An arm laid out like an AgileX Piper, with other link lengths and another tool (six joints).
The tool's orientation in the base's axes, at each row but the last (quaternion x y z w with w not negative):
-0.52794, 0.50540, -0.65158, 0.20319
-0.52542, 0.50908, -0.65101, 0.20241
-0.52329, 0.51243, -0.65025, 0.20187
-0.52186, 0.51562, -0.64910, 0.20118
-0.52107, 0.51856, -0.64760, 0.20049
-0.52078, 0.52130, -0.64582, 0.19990
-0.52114, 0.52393, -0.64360, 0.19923
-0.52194, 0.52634, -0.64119, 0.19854
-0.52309, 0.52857, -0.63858, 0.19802
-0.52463, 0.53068, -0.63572, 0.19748
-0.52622, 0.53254, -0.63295, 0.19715
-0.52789, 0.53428, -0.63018, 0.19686
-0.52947, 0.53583, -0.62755, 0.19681
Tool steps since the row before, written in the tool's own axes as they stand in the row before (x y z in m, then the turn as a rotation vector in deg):
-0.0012, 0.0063, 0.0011, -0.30, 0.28, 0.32
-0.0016, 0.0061, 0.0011, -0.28, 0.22, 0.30
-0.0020, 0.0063, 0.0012, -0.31, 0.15, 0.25
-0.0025, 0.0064, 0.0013, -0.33, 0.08, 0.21
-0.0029, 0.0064, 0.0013, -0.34, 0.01, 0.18
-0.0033, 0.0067, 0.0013, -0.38, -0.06, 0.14
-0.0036, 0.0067, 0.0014, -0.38, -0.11, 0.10
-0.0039, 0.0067, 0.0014, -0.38, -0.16, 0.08
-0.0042, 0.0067, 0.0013, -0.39, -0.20, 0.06
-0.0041, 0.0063, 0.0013, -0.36, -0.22, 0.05
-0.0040, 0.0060, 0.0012, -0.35, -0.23, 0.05
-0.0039, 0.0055, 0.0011, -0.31, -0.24, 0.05
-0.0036, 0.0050, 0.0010, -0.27, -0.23, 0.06
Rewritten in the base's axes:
-0.0003, -0.0021, -0.0062, 0.32, -0.02, -0.41
-0.0001, -0.0017, -0.0062, 0.31, 0.00, -0.35
0.0001, -0.0014, -0.0066, 0.30, 0.07, -0.30
0.0003, -0.0011, -0.0069, 0.29, 0.14, -0.24
0.0004, -0.0007, -0.0071, 0.28, 0.18, -0.18
0.0005, -0.0005, -0.0075, 0.28, 0.26, -0.14
0.0006, -0.0003, -0.0077, 0.26, 0.30, -0.09
0.0007, 0.0000, -0.0078, 0.26, 0.33, -0.04
0.0007, 0.0003, -0.0080, 0.26, 0.36, -0.01
0.0007, 0.0004, -0.0076, 0.24, 0.35, 0.02
0.0007, 0.0005, -0.0073, 0.24, 0.34, 0.04
0.0006, 0.0007, -0.0068, 0.23, 0.31, 0.06
0.0006, 0.0007, -0.0062, 0.22, 0.27, 0.07

